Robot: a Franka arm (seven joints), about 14 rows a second.
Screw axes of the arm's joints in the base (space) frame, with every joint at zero. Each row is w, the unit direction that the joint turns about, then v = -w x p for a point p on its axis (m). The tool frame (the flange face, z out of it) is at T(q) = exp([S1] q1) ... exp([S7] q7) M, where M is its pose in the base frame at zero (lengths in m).
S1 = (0, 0, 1, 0, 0, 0)
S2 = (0, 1, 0, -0.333, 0, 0)
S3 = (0, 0, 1, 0, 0, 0)
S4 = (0, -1, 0, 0.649, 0, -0.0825)
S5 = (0, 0, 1, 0, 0, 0)
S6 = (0, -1, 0, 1.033, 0, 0)
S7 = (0, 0, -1, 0, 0.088, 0)
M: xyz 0.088 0 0.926 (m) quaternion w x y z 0 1 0 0
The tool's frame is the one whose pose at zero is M.
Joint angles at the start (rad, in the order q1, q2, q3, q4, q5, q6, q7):
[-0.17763 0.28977 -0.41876 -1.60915 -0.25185 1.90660 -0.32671]
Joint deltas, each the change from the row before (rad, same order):
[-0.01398 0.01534 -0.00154 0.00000 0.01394 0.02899 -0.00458]
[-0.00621 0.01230 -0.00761 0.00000 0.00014 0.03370 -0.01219]
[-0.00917 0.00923 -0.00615 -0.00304 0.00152 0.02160 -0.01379]
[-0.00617 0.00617 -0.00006 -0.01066 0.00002 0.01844 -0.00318]
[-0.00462 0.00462 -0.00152 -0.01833 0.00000 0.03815 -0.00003]
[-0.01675 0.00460 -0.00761 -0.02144 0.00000 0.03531 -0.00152]
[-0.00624 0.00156 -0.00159 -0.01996 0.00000 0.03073 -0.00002]
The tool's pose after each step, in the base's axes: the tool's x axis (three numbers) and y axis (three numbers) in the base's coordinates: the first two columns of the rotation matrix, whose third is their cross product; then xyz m. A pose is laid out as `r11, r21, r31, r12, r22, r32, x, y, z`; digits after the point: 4 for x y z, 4 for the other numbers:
0.9775, -0.1926, -0.0861, -0.1542, -0.9308, 0.3313, 0.5395, -0.3637, 0.4720
0.9802, -0.1844, -0.0726, -0.1491, -0.9276, 0.3425, 0.5398, -0.3718, 0.4682
0.9811, -0.1804, -0.0697, -0.1456, -0.9263, 0.3474, 0.5372, -0.3802, 0.4635
0.9814, -0.1787, -0.0703, -0.1437, -0.9262, 0.3485, 0.5358, -0.3838, 0.4563
0.9830, -0.1744, -0.0579, -0.1432, -0.9244, 0.3535, 0.5349, -0.3872, 0.4482
0.9809, -0.1876, -0.0513, -0.1573, -0.9204, 0.3579, 0.5260, -0.3996, 0.4389
0.9813, -0.1875, -0.0437, -0.1597, -0.9193, 0.3598, 0.5226, -0.4034, 0.4314

